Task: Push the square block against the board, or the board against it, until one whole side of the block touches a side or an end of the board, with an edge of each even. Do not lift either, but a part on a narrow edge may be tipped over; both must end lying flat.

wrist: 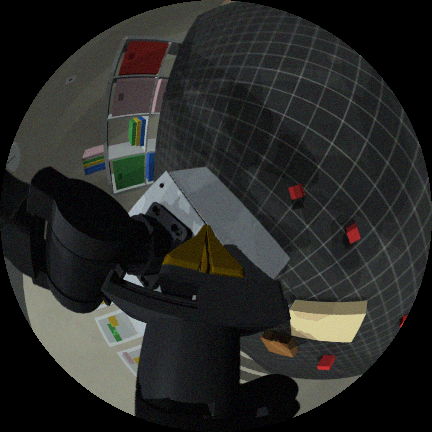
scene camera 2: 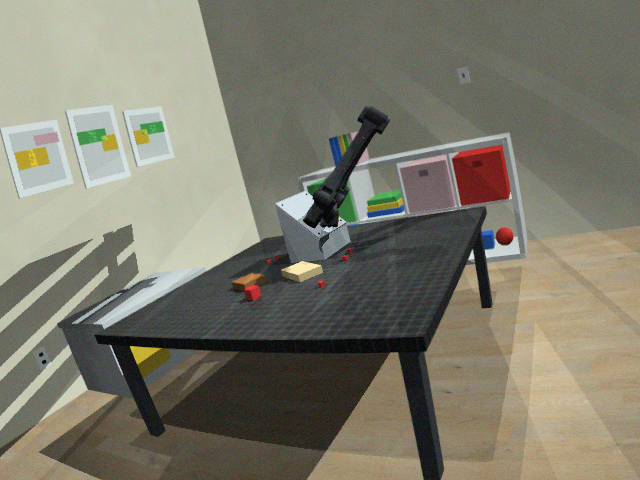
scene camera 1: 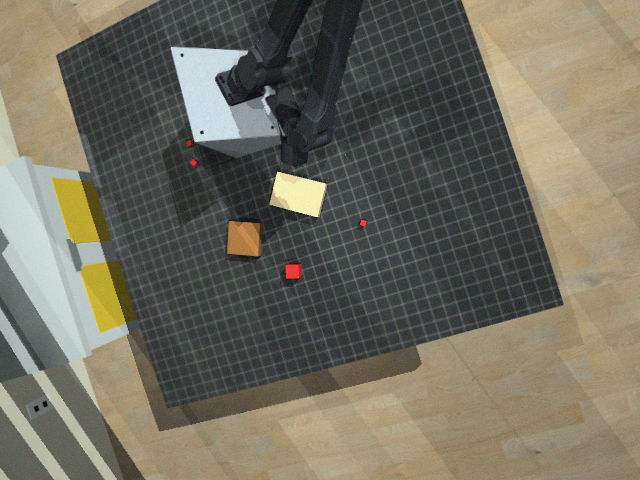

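Where they show: gripper, fingertip midpoint: (wrist: 205,229) (scene camera 2: 335,226) (scene camera 1: 279,96); arm's base at its link origin: (wrist: 155,246) (scene camera 1: 240,86).
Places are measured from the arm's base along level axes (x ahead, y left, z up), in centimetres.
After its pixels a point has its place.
Observation:
The square block (scene camera 1: 244,238) @[x 36.0, y -22.1, z -12.6 cm] (scene camera 2: 249,281) @[x 40.2, y -19.5, z -12.6 cm] (wrist: 279,344) @[x 34.0, y -18.9, z -12.6 cm] is orange-brown and lies flat. The board (scene camera 1: 298,194) @[x 31.5, y -0.8, z -12.6 cm] (scene camera 2: 301,271) @[x 36.6, y 1.4, z -12.6 cm] (wrist: 327,321) @[x 29.6, y 1.2, z -12.6 cm] is a pale cream rectangle and lies flat too. In scene camera 1 the block is below and left of the board. A gap separates them, and their sides are turned a little to each other. My gripper (wrist: 205,229) @[x 6.1, y 7.9, z -4.1 cm] is shut and empty, its yellow fingertips together beside the grey pedestal. It is raised off the table and touches neither part. Its fingertips cannot be made out in the scene views.
The grey pedestal (scene camera 1: 206,98) @[x 1.8, y -7.8, z 7.4 cm] (scene camera 2: 297,222) @[x 13.5, y -5.5, z 1.8 cm] (wrist: 235,220) @[x 4.9, y 4.9, z -11.3 cm] stands behind the board, close to the arm. A larger red cube (scene camera 1: 293,271) @[x 51.7, y -12.1, z -11.5 cm] (scene camera 2: 252,292) @[x 53.6, y -11.2, z -12.7 cm] (wrist: 326,362) @[x 50.1, y -10.9, z -12.7 cm] lies near the block. A small red cube (scene camera 1: 363,223) @[x 47.8, y 12.8, z -13.9 cm] (scene camera 2: 321,284) @[x 48.4, y 13.1, z -14.6 cm] lies right of the board. Several more small red cubes lie around the pedestal.

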